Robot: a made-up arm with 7 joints. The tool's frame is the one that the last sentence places.
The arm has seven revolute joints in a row. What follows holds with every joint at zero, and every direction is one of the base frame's.
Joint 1 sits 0.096 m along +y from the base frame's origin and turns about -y.
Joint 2 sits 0.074 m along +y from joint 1 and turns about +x.
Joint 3 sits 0.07 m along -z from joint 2 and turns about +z.
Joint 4 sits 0.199 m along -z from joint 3 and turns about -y.
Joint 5 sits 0.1 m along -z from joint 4 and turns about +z.
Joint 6 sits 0.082 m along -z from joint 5 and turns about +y.
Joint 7 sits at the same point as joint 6 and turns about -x.
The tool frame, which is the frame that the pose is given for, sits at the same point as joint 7; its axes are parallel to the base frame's.
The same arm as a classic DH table. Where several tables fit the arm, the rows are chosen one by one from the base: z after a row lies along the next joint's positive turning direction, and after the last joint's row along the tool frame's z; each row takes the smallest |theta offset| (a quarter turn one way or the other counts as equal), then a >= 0, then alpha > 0; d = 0 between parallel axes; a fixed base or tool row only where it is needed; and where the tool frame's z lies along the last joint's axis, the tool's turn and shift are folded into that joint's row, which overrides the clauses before.
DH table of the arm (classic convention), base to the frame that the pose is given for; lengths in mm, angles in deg. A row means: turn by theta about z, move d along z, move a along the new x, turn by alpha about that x. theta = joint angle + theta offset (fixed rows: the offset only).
base (fixed): d 0, theta0 0, a 0, alpha 90
joint 1: d -170, theta0 90, a 0, alpha 90
joint 2: d 0, theta0 90, a 0, alpha 90
joint 3: d -269, theta0 90, a 0, alpha 90
joint 4: d 0, theta0 0, a 0, alpha -90
joint 5: d -182, theta0 0, a 0, alpha -90
joint 6: d 0, theta0 -90, a 0, alpha 90
joint 7: d 0, theta0 90, a 0, alpha 90
tool (fixed): d 0, theta0 -90, a 0, alpha 0

